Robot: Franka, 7 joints.
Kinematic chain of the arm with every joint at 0, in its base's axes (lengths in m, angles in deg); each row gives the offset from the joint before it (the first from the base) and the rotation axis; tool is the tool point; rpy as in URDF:
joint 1: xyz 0 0 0.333 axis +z
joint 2: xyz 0 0 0 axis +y
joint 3: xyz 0 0 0.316 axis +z
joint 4: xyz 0.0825 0 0 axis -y
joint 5: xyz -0.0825 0 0.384 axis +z
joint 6: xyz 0 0 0 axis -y
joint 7: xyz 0.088 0 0 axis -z
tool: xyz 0 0 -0.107 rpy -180 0 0
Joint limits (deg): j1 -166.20..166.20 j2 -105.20..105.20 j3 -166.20..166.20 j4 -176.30..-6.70 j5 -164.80..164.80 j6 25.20..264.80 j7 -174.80..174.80
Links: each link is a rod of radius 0.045 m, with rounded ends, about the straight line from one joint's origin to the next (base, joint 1, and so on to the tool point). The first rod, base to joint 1, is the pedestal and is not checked.
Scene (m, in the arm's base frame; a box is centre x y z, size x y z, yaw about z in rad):
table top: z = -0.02
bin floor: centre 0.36 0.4 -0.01 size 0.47 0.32 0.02 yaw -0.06
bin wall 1: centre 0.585 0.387 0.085 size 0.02 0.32 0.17 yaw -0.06
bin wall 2: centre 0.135 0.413 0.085 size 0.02 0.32 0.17 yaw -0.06
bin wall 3: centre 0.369 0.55 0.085 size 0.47 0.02 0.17 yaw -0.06
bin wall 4: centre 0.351 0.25 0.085 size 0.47 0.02 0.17 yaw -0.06
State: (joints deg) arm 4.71 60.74 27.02 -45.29 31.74 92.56 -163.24
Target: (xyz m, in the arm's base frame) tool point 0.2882 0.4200 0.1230
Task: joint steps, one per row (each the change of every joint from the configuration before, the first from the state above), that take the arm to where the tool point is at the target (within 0.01 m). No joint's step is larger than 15 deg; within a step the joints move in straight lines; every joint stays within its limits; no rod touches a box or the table.
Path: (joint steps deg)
1: 0.92 -5.10 4.69 -13.64 -1.29 -9.74 0.00
2: 0.91 -5.11 4.69 -13.63 -1.29 -9.75 0.00
3: 0.92 -5.10 4.69 -13.64 -1.29 -9.74 0.00
4: 0.91 -5.11 4.69 -13.63 -1.28 -9.74 0.00
5: 2.74 10.15 -4.90 1.50 -0.61 6.68 0.00
6: 2.74 10.15 -4.89 1.51 -0.60 6.69 0.00

